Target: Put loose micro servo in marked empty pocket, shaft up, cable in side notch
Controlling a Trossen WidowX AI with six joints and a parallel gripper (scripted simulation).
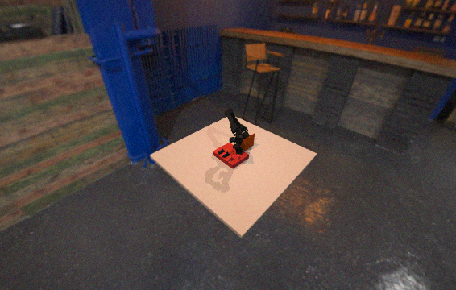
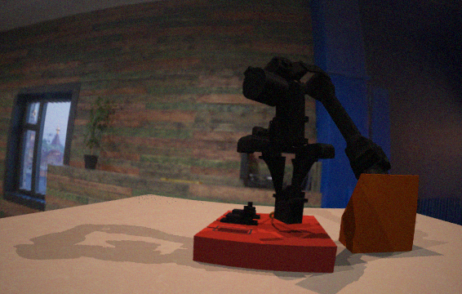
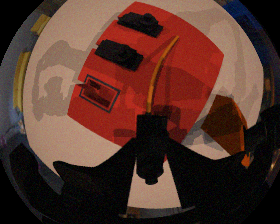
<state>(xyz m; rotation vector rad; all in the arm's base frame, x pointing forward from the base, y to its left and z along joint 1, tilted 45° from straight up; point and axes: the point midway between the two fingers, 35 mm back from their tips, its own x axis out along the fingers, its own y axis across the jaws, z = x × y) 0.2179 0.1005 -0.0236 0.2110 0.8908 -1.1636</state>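
Now: gripper tip 1 cm past the red deck, 7 cm to the left of it and 10 cm above it.
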